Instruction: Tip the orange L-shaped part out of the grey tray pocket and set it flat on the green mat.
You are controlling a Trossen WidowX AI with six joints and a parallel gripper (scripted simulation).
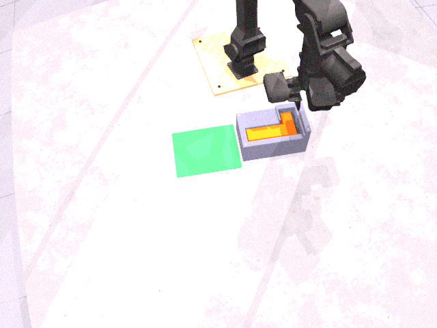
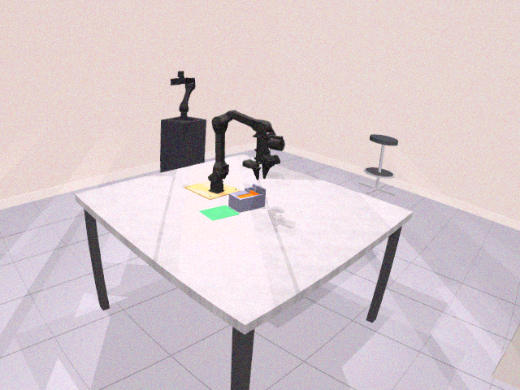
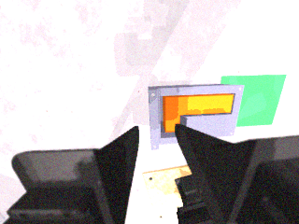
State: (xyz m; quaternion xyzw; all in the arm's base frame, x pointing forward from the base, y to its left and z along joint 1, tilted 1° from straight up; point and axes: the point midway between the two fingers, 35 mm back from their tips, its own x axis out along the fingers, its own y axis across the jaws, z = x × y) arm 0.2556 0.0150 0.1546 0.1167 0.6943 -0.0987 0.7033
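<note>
Right now the orange L-shaped part is 80 mm below my gripper tip, 50 mm to the right of it and 30 mm behind it. Round my gripper tip: grey tray (140 mm below, 60 mm to the right, 30 mm behind); green mat (210 mm to the right, 140 mm below, 80 mm behind).
</note>
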